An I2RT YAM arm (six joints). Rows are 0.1 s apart.
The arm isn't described. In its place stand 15 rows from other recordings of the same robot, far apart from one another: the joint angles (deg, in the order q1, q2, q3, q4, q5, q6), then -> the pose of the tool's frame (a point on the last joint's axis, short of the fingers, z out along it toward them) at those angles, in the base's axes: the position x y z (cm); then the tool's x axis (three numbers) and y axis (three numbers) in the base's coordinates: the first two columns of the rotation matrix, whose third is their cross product.
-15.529, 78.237, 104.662, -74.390, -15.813, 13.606 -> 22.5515, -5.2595, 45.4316, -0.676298, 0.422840, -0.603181, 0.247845, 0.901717, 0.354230
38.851, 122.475, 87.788, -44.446, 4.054, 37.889 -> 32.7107, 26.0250, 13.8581, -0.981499, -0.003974, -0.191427, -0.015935, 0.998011, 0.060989
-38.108, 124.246, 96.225, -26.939, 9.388, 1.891 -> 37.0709, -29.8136, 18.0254, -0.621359, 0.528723, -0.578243, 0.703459, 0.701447, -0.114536
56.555, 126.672, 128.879, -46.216, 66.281, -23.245 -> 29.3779, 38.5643, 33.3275, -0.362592, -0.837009, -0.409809, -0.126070, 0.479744, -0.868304
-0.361, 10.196, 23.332, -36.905, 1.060, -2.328 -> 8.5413, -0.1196, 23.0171, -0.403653, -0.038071, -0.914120, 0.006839, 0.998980, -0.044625
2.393, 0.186, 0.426, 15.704, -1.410, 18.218 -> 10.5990, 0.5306, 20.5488, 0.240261, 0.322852, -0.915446, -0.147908, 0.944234, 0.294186
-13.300, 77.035, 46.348, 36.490, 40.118, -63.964 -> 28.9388, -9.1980, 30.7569, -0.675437, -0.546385, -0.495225, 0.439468, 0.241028, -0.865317
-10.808, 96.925, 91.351, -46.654, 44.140, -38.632 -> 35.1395, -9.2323, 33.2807, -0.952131, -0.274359, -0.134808, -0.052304, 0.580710, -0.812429
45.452, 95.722, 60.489, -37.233, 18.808, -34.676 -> 22.8102, 21.5370, 18.1159, -0.205059, -0.976034, -0.072859, -0.879321, 0.216407, -0.424220
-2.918, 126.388, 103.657, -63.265, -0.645, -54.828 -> 43.2884, -2.1664, 17.7367, -0.614850, -0.787095, -0.049402, -0.785504, 0.616784, -0.050609
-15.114, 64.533, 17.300, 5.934, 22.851, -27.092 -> 18.6706, -6.4746, 14.2241, -0.804946, -0.217313, -0.552120, 0.174489, 0.802675, -0.570322
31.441, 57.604, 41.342, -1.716, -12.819, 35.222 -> 19.5489, 12.8778, 29.1852, -0.612314, 0.284789, -0.737541, -0.410716, 0.682536, 0.604530
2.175, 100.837, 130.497, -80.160, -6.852, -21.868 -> 32.2002, 1.6480, 46.1796, -0.673306, -0.395647, -0.624598, -0.392545, 0.907172, -0.151485
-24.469, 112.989, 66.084, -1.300, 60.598, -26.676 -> 34.6925, -19.1951, 15.0424, -0.934894, 0.183294, -0.303936, 0.349283, 0.323017, -0.879580
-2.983, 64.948, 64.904, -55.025, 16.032, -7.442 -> 21.4416, -2.1018, 32.3758, -0.838767, -0.080946, -0.538440, 0.100140, 0.949086, -0.298675
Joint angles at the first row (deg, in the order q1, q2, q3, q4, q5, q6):
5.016 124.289 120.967 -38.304 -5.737 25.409
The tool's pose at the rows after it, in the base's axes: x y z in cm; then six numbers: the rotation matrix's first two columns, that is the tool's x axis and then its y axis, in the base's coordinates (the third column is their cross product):
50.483, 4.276, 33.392, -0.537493, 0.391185, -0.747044, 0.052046, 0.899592, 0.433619
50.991, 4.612, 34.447, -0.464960, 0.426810, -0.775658, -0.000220, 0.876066, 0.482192
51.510, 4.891, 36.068, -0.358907, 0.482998, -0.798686, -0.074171, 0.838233, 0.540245
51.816, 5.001, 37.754, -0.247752, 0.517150, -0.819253, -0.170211, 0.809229, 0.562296
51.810, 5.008, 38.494, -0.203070, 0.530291, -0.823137, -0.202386, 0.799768, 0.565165
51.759, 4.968, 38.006, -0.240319, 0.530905, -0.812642, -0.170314, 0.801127, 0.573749
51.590, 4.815, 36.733, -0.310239, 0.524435, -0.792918, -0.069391, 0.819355, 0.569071
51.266, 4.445, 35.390, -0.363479, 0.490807, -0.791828, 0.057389, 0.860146, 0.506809
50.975, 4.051, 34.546, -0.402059, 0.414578, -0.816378, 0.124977, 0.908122, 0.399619
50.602, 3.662, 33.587, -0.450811, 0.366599, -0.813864, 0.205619, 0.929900, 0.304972
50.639, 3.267, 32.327, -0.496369, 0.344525, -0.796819, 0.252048, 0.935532, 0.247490
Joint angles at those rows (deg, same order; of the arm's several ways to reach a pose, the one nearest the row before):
4.317 123.743 122.912 -29.714 -7.486 25.737
4.557 123.743 122.910 -23.506 -8.819 27.900
4.732 123.744 123.046 -14.919 -10.109 31.266
4.733 123.742 123.043 -5.891 -11.485 33.146
4.732 123.635 123.112 -2.701 -11.617 33.824
4.710 123.612 123.154 -5.520 -11.355 34.042
4.731 123.612 123.153 -12.272 -8.776 33.692
4.710 123.611 123.128 -19.484 -3.552 31.332
4.601 123.635 123.134 -24.143 0.820 26.458
4.535 123.765 123.131 -29.168 5.650 23.769
4.252 124.661 123.131 -32.293 8.011 22.589

